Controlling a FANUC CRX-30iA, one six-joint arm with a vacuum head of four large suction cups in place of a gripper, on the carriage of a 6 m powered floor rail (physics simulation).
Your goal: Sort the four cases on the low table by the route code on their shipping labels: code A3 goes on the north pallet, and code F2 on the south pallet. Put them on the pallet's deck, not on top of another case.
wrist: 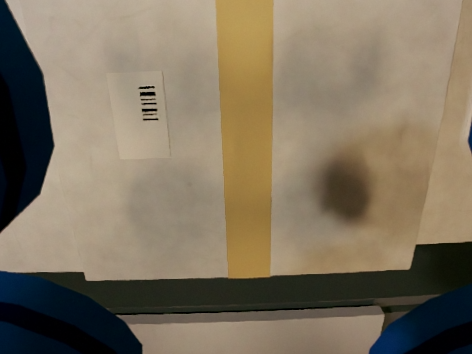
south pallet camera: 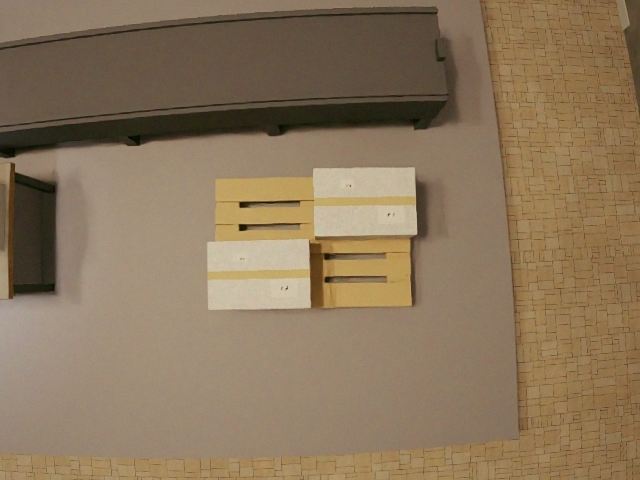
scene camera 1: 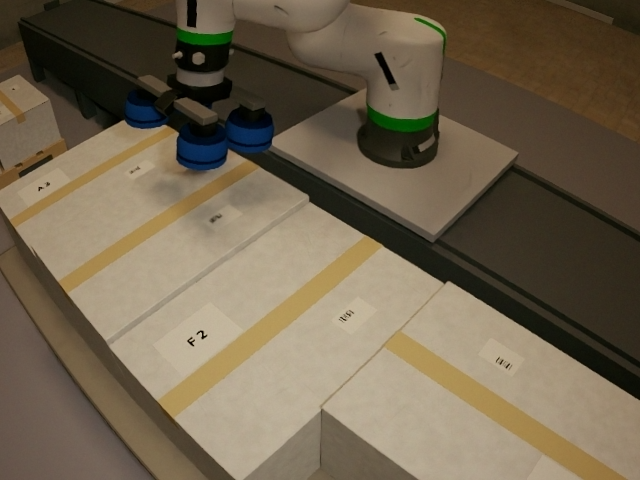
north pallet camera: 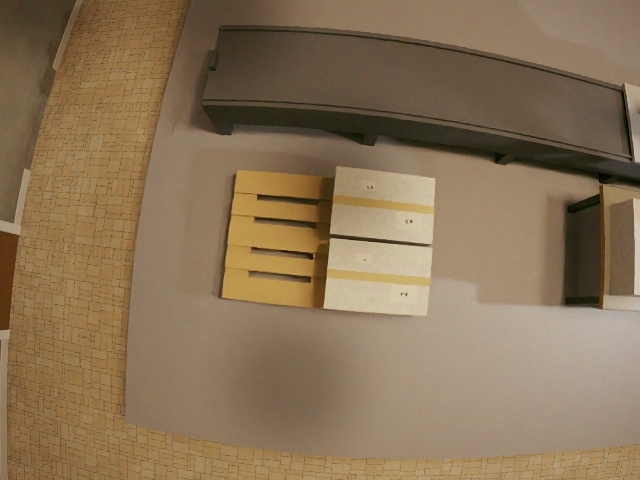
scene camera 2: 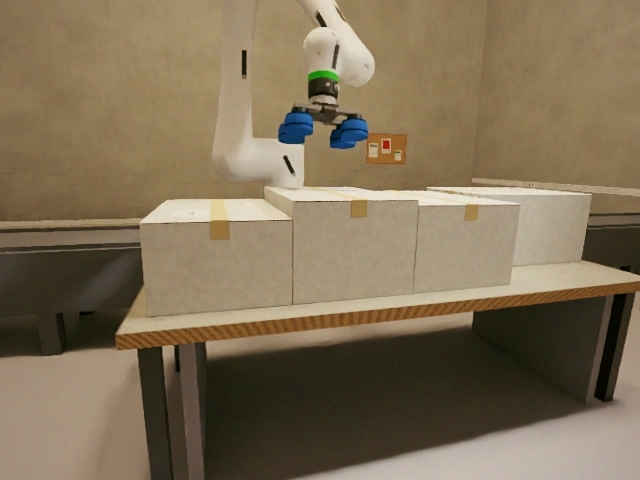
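Pixels of known places: hand, tool point: (wrist: 255, 255) (scene camera 2: 322, 139); arm's base, link origin: (scene camera 1: 397, 145).
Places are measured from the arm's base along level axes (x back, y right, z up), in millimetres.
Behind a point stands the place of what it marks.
My gripper (scene camera 1: 200, 129) @[y 1, x -803, z 445 mm] (scene camera 2: 324, 130) @[y 1, x -803, z 445 mm], four blue suction cups, holds nothing and hangs above the tall taped case (scene camera 1: 232, 242) @[y -168, x -862, z 257 mm] (scene camera 2: 354, 253) @[y 17, x -1212, z 101 mm] (wrist: 320, 90) @[y 75, x -845, z 256 mm]. A barcode shows on that case's top; its route code does not show. A case marked A3 (scene camera 1: 93, 160) @[y 452, x -898, z 207 mm] (scene camera 2: 217, 268) @[y 400, x -1212, z 80 mm] stands beside it, and a case marked F2 (scene camera 1: 258, 268) @[y -251, x -865, z 240 mm] (scene camera 2: 465, 248) @[y -364, x -1212, z 98 mm] on its other side. A fourth case (scene camera 1: 387, 413) @[y -659, x -958, z 255 mm] (scene camera 2: 553, 227) @[y -946, x -1021, z 116 mm] stands at the end, its code out of view. All four rest on the low table (scene camera 2: 558, 271) @[y -884, x -1125, z -40 mm]. The north pallet (north pallet camera: 268, 235) @[y 2734, x -982, z -426 mm] and south pallet (south pallet camera: 258, 188) @[y -2594, x -679, z -426 mm] show bare deck parts.
Two cases (north pallet camera: 382, 227) @[y 2089, x -916, z -158 mm] (north pallet camera: 377, 263) @[y 2100, x -1113, z -170 mm] cover the right half of the north pallet. Two more cases (south pallet camera: 361, 219) @[y -3192, x -939, z -155 mm] (south pallet camera: 232, 294) @[y -2457, x -1317, z -178 mm] stand diagonally on the south pallet, at upper right and lower left. The dark rail (north pallet camera: 413, 82) (south pallet camera: 232, 67) runs behind table and pallets.
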